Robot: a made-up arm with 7 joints. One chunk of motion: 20 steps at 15 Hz.
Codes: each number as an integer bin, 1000 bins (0 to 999) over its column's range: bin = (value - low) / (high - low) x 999, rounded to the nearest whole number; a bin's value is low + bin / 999 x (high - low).
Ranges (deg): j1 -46..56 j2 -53..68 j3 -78..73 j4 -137..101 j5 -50..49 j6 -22..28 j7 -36..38
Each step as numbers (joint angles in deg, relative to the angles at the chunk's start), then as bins.
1 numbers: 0.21 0.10 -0.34 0.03 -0.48 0.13 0.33
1 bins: 453 438 514 575 500 442 490
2 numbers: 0.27 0.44 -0.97 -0.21 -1.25 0.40 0.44
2 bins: 453 441 510 574 492 448 492
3 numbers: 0.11 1.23 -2.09 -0.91 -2.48 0.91 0.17
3 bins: 452 448 502 571 480 458 488
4 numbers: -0.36 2.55 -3.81 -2.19 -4.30 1.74 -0.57
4 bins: 447 459 491 566 461 474 478
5 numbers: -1.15 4.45 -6.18 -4.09 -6.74 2.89 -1.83
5 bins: 439 474 475 558 437 497 461
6 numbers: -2.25 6.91 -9.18 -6.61 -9.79 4.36 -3.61
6 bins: 428 495 455 547 406 527 437
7 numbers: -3.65 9.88 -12.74 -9.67 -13.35 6.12 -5.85
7 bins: 415 519 432 534 370 562 407
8 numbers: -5.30 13.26 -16.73 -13.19 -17.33 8.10 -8.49
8 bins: 399 547 405 520 330 601 371
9 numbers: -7.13 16.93 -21.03 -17.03 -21.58 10.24 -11.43
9 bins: 381 577 377 504 287 644 332
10 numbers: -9.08 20.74 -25.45 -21.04 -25.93 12.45 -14.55
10 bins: 362 609 348 487 243 688 290
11 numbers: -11.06 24.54 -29.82 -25.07 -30.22 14.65 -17.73
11 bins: 342 640 319 470 200 732 247
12 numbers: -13.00 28.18 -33.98 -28.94 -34.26 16.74 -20.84
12 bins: 323 670 291 454 159 774 205
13 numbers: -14.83 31.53 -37.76 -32.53 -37.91 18.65 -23.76
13 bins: 305 698 266 439 122 812 165
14 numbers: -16.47 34.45 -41.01 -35.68 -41.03 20.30 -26.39
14 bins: 289 722 245 425 91 845 130
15 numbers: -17.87 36.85 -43.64 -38.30 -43.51 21.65 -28.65
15 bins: 276 742 227 414 65 872 99
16 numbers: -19.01 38.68 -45.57 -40.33 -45.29 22.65 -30.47
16 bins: 264 757 215 406 48 892 75
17 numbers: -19.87 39.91 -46.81 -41.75 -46.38 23.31 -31.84
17 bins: 256 767 206 400 37 905 56
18 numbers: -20.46 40.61 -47.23 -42.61 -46.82 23.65 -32.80
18 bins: 250 773 204 396 32 912 43
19 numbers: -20.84 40.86 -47.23 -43.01 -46.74 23.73 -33.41
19 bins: 246 775 204 395 33 914 35
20 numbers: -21.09 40.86 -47.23 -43.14 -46.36 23.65 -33.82
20 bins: 244 775 204 394 37 912 29
